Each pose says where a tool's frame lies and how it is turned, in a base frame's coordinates. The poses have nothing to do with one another.
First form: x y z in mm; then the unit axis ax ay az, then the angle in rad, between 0 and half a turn.
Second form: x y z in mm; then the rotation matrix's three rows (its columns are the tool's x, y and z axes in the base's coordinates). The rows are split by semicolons. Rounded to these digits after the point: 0 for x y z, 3 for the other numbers.
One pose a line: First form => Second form
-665 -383 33 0.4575 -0.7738 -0.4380 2.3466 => -665 -383 33; -0.344 -0.289 -0.893; -0.915 0.318 0.250; 0.212 0.903 -0.374
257 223 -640 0.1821 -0.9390 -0.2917 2.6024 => 257 223 -640; -0.797 -0.168 -0.581; -0.468 0.780 0.415; 0.383 0.602 -0.700
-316 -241 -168 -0.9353 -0.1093 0.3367 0.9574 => -316 -241 -168; 0.947 -0.232 -0.223; 0.319 0.581 0.749; -0.044 -0.780 0.624
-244 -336 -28 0.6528 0.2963 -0.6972 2.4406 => -244 -336 -28; -0.012 0.791 -0.612; -0.108 -0.609 -0.785; -0.994 0.057 0.093
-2 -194 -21 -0.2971 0.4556 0.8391 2.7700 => -2 -194 -21; -0.761 -0.566 -0.316; 0.043 -0.531 0.846; -0.647 0.631 0.428
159 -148 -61 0.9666 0.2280 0.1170 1.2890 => 159 -148 -61; 0.953 0.047 0.301; 0.271 0.316 -0.909; -0.137 0.948 0.288
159 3 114 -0.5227 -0.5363 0.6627 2.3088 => 159 3 114; -0.216 -0.021 -0.976; 0.959 -0.192 -0.208; -0.183 -0.981 0.062
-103 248 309 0.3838 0.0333 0.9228 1.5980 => -103 248 309; 0.124 -0.909 0.397; 0.936 -0.026 -0.352; 0.331 0.415 0.848
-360 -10 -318 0.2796 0.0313 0.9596 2.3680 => -360 -10 -318; -0.581 -0.655 0.482; 0.685 -0.714 -0.144; 0.438 0.247 0.864
